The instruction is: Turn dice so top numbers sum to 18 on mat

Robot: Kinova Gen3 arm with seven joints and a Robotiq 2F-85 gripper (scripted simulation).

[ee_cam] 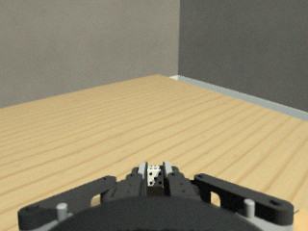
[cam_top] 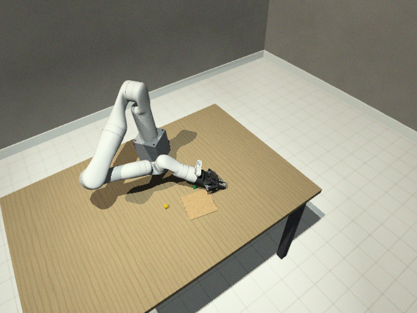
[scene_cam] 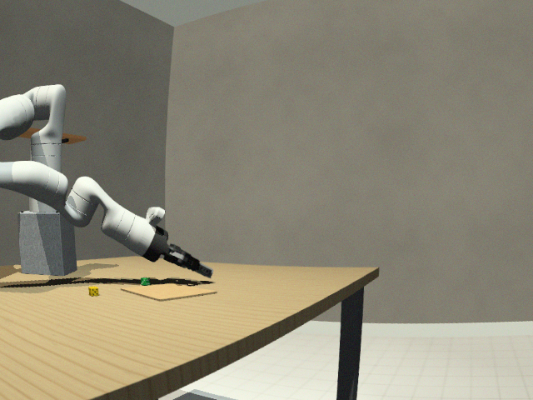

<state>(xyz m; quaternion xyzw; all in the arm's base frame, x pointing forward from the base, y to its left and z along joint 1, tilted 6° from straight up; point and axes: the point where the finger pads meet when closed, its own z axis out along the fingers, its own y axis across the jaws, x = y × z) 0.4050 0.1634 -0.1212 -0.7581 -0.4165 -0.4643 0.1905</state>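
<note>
My gripper is now 10 mm to the right of the white die, 10 mm short of it and 10 mm above it. Also, from my hand: yellow die 280 mm to the right, 60 mm behind, 20 mm below; then tan mat 150 mm to the right, 30 mm below, 10 mm ahead; then green die 110 mm to the right, 80 mm behind, 20 mm below.
</note>
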